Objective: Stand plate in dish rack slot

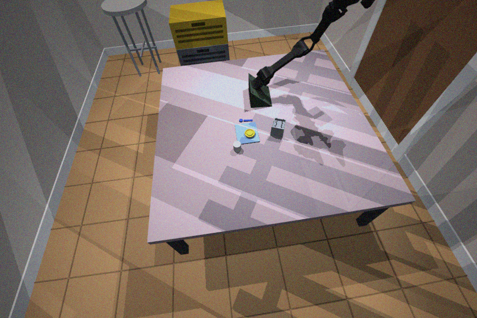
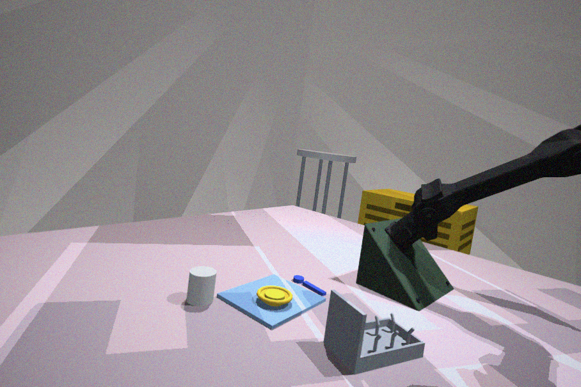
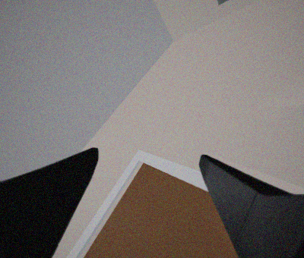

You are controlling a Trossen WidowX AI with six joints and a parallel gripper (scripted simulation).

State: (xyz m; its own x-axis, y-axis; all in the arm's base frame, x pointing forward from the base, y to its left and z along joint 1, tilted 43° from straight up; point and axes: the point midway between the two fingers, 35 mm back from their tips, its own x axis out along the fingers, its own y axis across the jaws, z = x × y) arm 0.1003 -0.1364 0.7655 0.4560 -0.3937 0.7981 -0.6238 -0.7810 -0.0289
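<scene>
The yellow plate is 750 mm below my gripper tip, 530 mm to the right of it and 80 mm ahead of it. From my gripper tip the other things lie so: grey dish rack (740 mm below, 350 mm to the right, 80 mm ahead); light blue board (760 mm below, 550 mm to the right, 70 mm ahead); blue spoon (760 mm below, 540 mm to the right, 30 mm behind).
</scene>
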